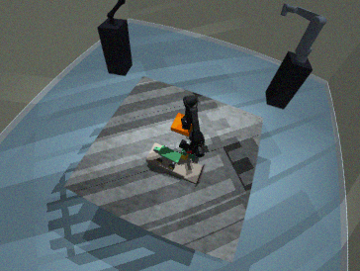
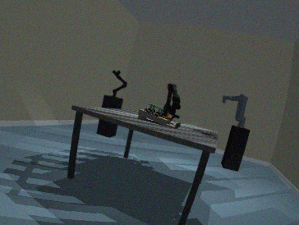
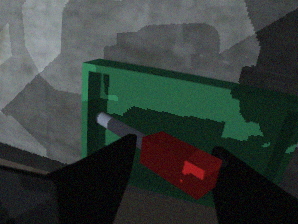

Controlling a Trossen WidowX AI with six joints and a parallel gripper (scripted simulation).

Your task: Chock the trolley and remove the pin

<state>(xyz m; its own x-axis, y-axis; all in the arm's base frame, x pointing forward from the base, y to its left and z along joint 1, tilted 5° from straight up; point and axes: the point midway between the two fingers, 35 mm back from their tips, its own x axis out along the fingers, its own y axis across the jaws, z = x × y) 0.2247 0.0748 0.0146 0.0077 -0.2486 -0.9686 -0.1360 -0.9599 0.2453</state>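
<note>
Right now my gripper tip is 10 mm to the left of the stop pin. Also, from my gripper tip: yellow chock (70 mm ahead, 50 mm above, 30 mm to the right); beige ramp (130 mm to the right, 110 mm ahead, 20 mm above); green tray (40 mm below).
</note>
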